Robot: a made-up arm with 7 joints.
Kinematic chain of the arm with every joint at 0, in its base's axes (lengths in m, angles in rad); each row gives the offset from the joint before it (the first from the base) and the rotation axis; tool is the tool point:
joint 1: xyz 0 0 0.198 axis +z
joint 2: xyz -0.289 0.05 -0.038 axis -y
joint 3: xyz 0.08 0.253 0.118 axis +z
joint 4: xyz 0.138 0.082 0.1 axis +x
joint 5: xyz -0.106 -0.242 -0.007 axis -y
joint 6: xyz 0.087 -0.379 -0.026 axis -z
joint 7: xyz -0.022 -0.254 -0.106 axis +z
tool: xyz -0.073 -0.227 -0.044
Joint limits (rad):
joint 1: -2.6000..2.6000
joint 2: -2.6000..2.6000
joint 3: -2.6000..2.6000
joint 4: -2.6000..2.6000
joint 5: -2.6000..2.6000
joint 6: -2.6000..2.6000
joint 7: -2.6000..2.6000
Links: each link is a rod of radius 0.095 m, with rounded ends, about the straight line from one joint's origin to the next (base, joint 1, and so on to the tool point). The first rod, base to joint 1, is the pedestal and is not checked.
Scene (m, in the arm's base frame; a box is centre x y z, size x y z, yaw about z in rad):
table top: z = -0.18
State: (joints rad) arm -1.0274 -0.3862 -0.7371 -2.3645 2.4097 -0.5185 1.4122
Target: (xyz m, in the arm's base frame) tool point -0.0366 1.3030 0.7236
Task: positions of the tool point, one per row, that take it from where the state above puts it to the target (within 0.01 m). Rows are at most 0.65 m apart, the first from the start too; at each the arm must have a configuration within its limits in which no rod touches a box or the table.
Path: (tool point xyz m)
1: 1.0165 0.7301 0.5717
2: 0.5680 1.1382 0.6802
3: -0.0366 1.3030 0.7236

